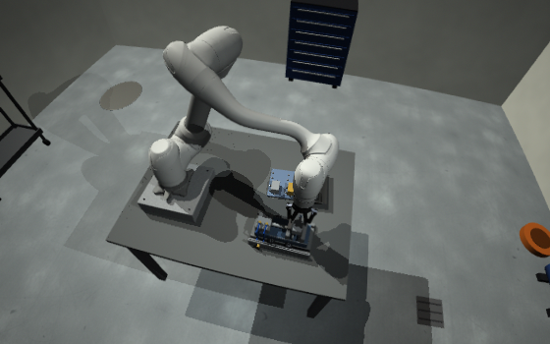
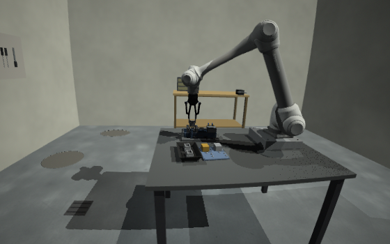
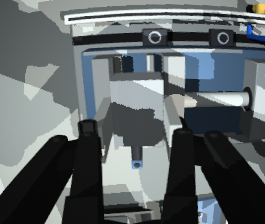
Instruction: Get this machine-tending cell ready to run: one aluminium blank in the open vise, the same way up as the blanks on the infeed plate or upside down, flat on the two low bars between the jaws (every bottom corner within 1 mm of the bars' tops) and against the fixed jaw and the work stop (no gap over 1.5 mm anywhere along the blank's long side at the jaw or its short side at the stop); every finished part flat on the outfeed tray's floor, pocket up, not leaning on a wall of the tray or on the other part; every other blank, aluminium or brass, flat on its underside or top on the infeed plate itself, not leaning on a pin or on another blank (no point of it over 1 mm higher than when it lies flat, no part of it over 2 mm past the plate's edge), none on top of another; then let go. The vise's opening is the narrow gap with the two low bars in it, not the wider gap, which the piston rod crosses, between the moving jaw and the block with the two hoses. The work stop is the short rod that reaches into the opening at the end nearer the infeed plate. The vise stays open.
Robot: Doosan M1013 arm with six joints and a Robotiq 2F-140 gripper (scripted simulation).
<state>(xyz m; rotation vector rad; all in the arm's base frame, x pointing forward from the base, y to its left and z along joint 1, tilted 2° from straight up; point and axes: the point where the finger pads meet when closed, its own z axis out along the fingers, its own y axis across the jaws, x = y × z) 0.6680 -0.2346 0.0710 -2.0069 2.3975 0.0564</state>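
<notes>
The aluminium blank lies 4 cm below my hand. Also, from my hand: brass blank: 28 cm to the left, 13 cm below, 3 cm behind; then vise: 12 cm below, 6 cm behind, 2 cm to the left; then piston rod: 8 cm below, 8 cm behind, 2 cm to the left.
</notes>
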